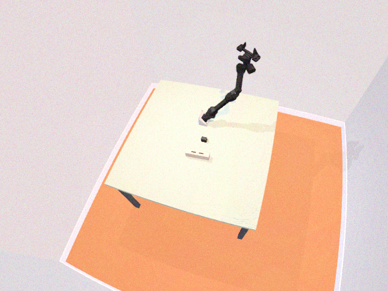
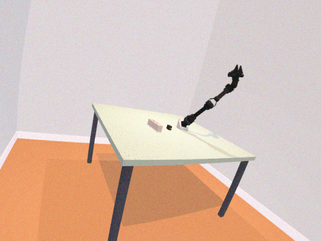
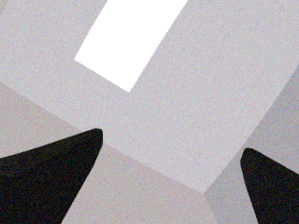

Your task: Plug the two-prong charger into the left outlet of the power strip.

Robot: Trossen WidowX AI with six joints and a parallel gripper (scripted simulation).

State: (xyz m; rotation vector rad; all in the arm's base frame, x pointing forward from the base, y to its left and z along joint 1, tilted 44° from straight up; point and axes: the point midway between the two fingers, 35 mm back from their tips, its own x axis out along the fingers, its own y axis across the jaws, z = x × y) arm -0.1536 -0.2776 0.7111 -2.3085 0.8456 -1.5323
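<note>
Right now my gripper tip is 420 mm short of the black two-prong charger, 210 mm to the left of it and 750 mm above it.
</note>
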